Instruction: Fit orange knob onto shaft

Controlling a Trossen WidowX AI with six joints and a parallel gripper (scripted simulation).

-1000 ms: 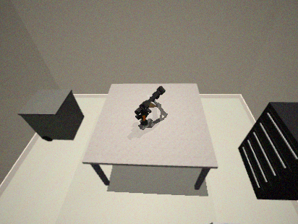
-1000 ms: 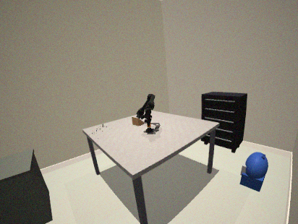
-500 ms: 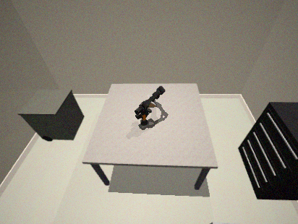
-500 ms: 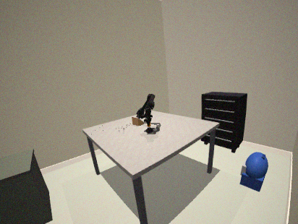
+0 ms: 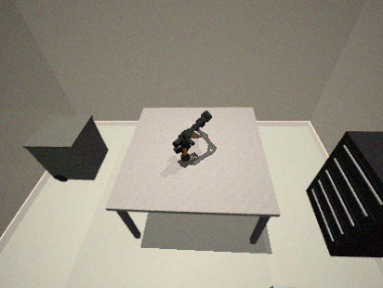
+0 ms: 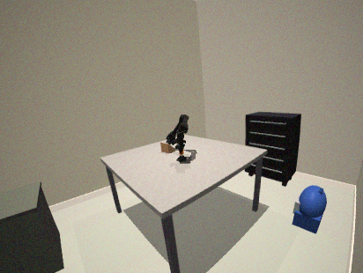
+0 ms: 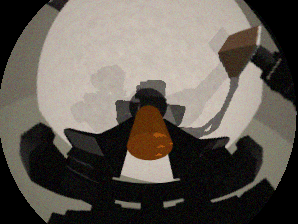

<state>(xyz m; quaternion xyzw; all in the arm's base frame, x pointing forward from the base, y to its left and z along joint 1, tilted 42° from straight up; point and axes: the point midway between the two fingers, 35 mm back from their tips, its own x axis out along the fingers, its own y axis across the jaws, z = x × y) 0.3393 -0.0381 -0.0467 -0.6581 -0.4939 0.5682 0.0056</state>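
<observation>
Right now the dark round pedestal is 4 cm below my gripper tip. Also, from my gripper tip: orange knob 3 cm above.
</observation>
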